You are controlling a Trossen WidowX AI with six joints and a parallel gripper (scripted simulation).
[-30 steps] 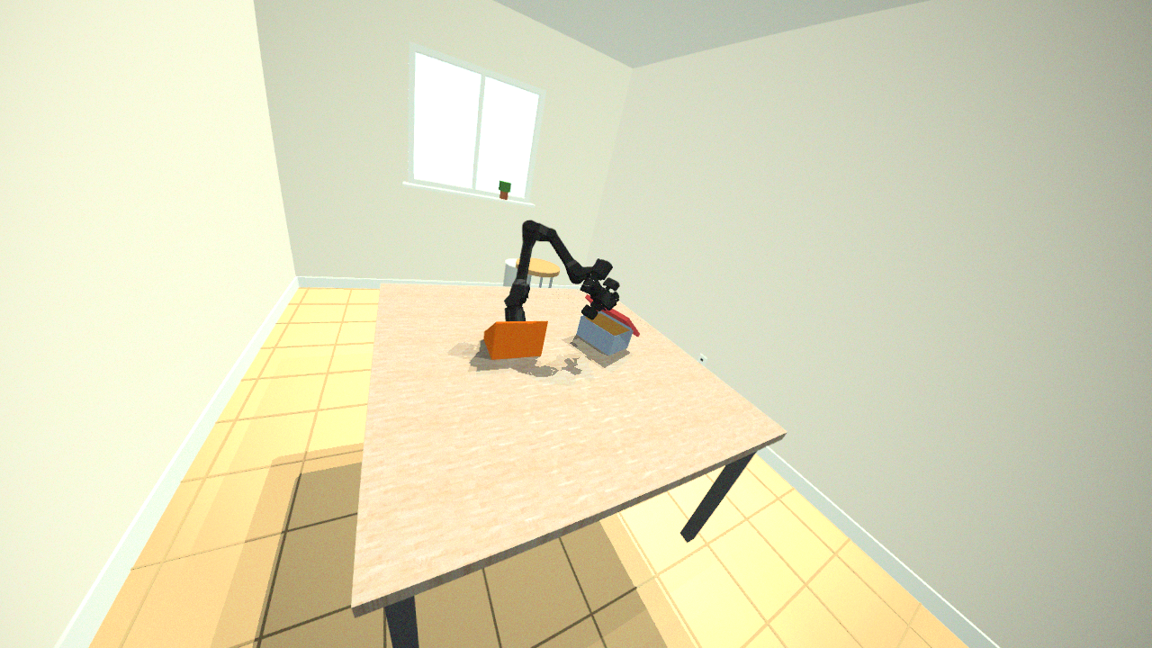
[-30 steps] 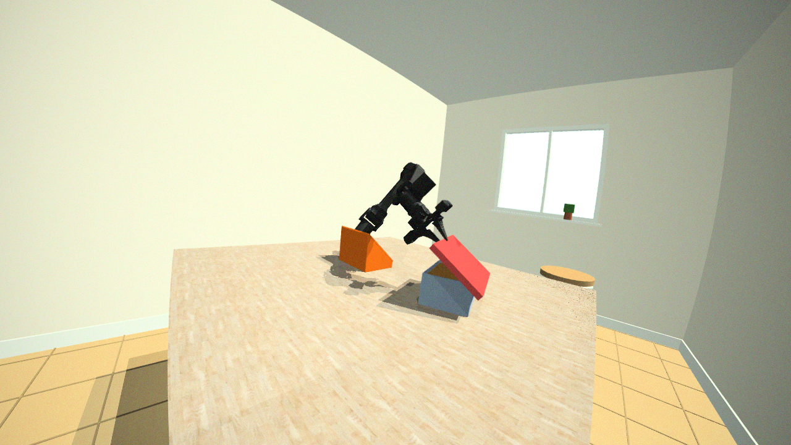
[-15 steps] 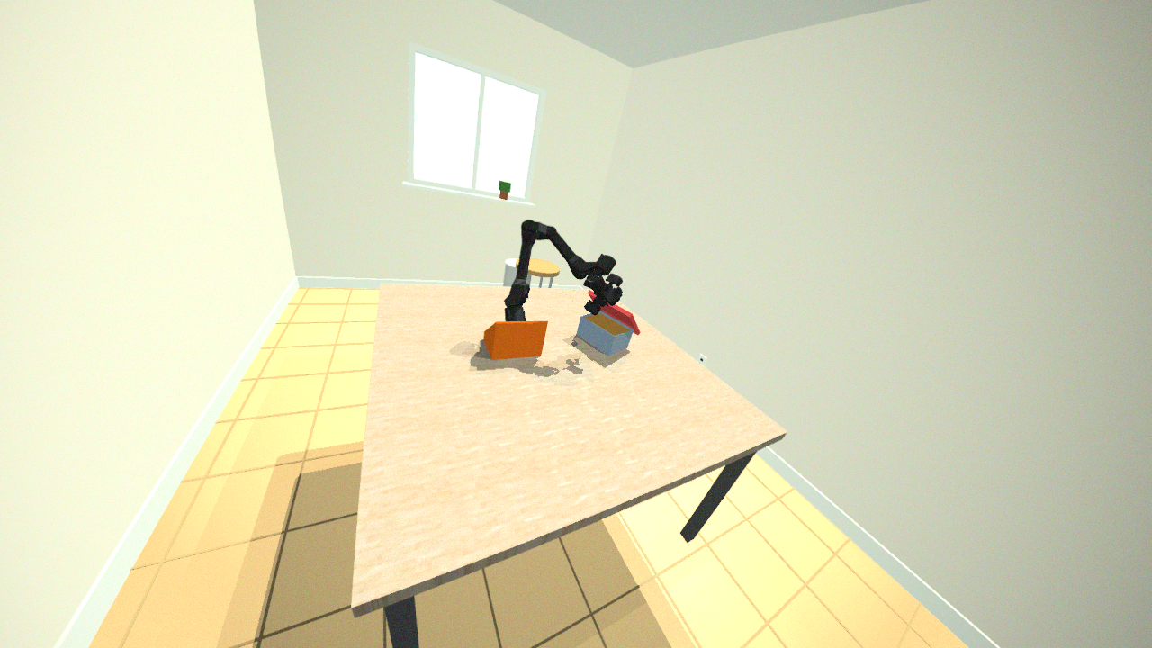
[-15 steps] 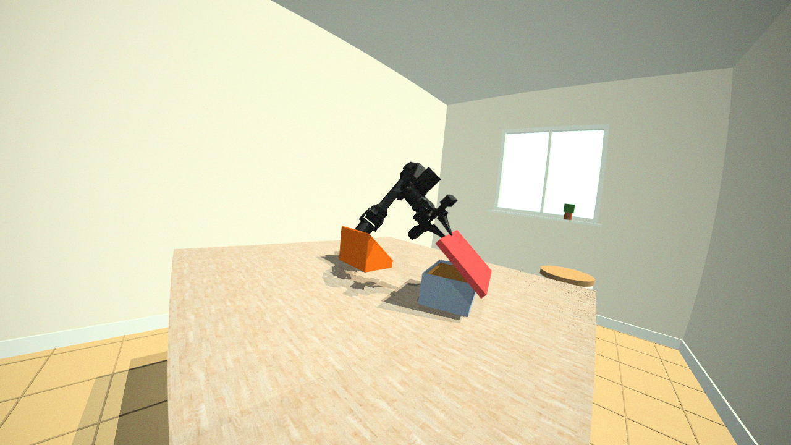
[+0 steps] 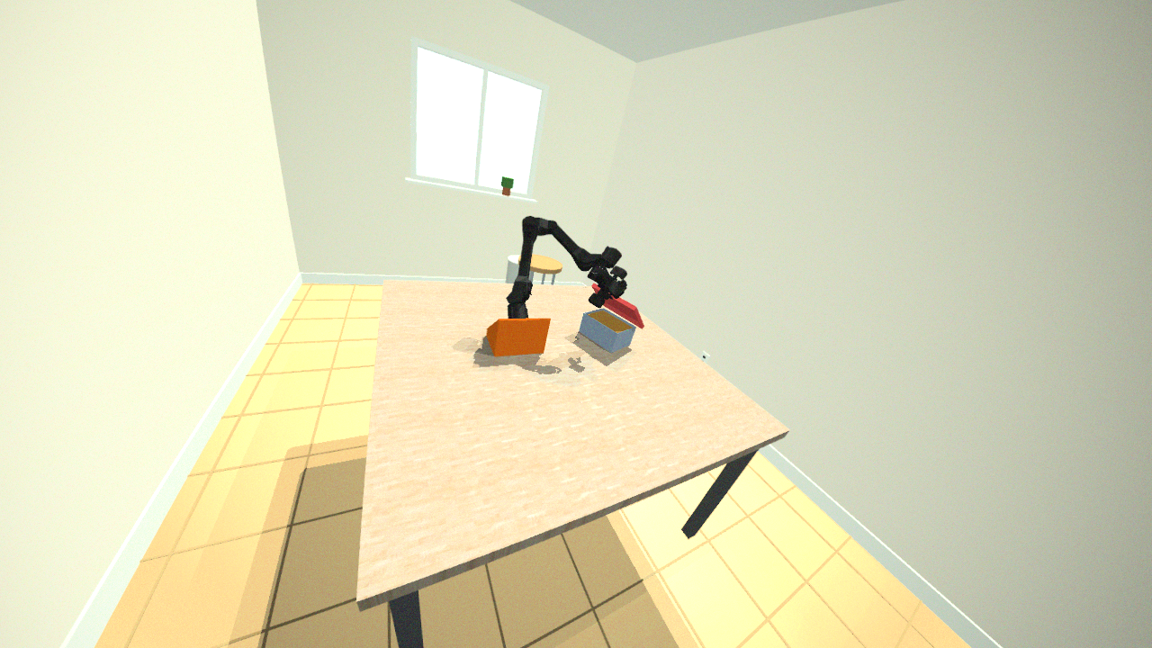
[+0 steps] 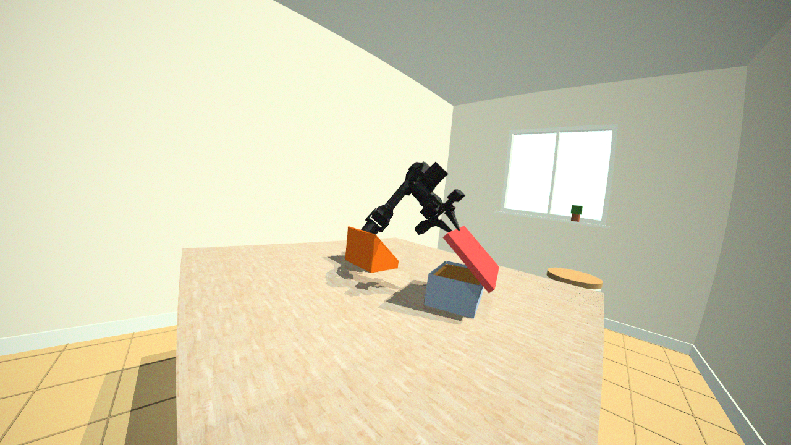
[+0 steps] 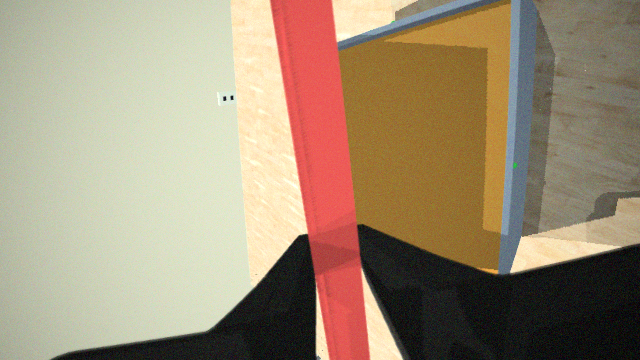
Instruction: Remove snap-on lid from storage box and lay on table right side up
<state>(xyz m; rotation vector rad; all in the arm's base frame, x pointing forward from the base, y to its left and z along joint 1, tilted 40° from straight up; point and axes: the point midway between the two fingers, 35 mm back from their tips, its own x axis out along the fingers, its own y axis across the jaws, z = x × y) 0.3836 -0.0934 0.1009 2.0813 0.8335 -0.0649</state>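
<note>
The red lid lies 60 mm ahead of my gripper tip, 20 mm to the left of it and 50 mm below it. Also, from my gripper tip: blue storage box 30 mm ahead, 10 mm to the left, 160 mm below.
</note>
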